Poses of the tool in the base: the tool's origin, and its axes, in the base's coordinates. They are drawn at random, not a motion.
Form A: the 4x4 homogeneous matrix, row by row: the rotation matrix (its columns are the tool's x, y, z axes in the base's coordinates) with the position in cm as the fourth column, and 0 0 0 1 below. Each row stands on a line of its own.
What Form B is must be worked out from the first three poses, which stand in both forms.
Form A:
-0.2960 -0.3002 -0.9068 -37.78
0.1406 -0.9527 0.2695 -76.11
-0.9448 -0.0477 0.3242 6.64
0 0 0 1
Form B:
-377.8 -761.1 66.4
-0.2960 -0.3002 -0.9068
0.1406 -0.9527 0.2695
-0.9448 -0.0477 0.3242

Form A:
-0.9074 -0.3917 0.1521 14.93
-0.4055 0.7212 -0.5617 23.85
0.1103 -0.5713 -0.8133 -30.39
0 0 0 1
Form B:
149.3 238.5 -303.9
-0.9074 -0.3917 0.1521
-0.4055 0.7212 -0.5617
0.1103 -0.5713 -0.8133

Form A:
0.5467 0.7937 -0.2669 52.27
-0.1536 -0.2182 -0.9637 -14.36
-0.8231 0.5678 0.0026 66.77
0 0 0 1
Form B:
522.7 -143.6 667.7
0.5467 0.7937 -0.2669
-0.1536 -0.2182 -0.9637
-0.8231 0.5678 0.0026

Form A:
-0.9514 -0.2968 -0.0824 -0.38
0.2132 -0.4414 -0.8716 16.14
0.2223 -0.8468 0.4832 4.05
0 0 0 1
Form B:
-3.8 161.4 40.5
-0.9514 -0.2968 -0.0824
0.2132 -0.4414 -0.8716
0.2223 -0.8468 0.4832

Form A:
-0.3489 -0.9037 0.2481 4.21
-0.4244 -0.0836 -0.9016 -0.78
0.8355 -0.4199 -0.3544 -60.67
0 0 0 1
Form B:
42.1 -7.8 -606.7
-0.3489 -0.9037 0.2481
-0.4244 -0.0836 -0.9016
0.8355 -0.4199 -0.3544

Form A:
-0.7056 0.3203 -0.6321 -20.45
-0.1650 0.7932 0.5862 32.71
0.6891 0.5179 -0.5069 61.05
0 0 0 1
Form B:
-204.5 327.1 610.5
-0.7056 0.3203 -0.6321
-0.1650 0.7932 0.5862
0.6891 0.5179 -0.5069

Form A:
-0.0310 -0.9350 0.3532 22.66
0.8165 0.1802 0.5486 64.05
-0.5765 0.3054 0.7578 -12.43
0 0 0 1
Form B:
226.6 640.5 -124.3
-0.0310 -0.9350 0.3532
0.8165 0.1802 0.5486
-0.5765 0.3054 0.7578

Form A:
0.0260 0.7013 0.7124 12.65
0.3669 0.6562 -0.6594 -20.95
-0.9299 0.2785 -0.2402 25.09
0 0 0 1
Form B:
126.5 -209.5 250.9
0.0260 0.7013 0.7124
0.3669 0.6562 -0.6594
-0.9299 0.2785 -0.2402

